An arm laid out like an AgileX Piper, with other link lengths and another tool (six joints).
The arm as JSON. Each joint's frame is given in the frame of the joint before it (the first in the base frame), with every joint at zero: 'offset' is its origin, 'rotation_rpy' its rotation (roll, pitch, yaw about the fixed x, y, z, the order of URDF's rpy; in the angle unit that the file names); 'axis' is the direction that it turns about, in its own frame. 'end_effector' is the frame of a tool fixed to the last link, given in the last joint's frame.
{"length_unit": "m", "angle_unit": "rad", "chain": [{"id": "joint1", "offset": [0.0, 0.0, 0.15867], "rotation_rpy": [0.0, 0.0, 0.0], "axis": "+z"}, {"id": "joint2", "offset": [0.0, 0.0, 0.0], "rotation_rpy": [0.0, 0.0, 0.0], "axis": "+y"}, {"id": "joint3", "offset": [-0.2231, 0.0, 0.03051], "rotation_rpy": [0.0, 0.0, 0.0], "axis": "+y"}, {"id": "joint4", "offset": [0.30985, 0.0, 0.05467], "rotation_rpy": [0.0, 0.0, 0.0], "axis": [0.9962, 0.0, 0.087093]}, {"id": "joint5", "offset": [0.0, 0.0, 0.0], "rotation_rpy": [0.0, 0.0, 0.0], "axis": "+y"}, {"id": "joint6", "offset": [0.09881, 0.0, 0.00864], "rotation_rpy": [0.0, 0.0, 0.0], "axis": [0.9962, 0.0, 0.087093]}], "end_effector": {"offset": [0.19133, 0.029, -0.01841], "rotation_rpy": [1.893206, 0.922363, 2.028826]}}
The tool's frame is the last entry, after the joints.
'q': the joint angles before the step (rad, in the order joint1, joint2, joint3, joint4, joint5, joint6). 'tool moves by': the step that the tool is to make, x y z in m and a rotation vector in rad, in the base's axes. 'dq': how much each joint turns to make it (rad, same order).
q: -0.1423 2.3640 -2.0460 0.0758 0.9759 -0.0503
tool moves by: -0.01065 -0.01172 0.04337 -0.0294 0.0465 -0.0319
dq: -0.0021 -0.0119 -0.1328 -0.0550 0.1846 0.0503
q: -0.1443 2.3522 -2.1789 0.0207 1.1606 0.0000
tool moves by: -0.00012 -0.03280 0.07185 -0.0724 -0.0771 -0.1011
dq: -0.0172 -0.1263 -0.0189 -0.0920 0.0600 0.0896
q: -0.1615 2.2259 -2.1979 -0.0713 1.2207 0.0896
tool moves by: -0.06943 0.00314 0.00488 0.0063 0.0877 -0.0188
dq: -0.0105 -0.2656 0.3459 -0.0112 0.0078 0.0081
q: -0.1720 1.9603 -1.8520 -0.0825 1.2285 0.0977
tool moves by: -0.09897 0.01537 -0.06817 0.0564 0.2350 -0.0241
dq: -0.0142 -0.1312 0.3711 0.0121 0.0020 0.0083
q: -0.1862 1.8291 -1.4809 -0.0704 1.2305 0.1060
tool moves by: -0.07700 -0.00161 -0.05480 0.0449 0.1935 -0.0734
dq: -0.0556 -0.0038 0.2113 0.0031 -0.0078 0.0174
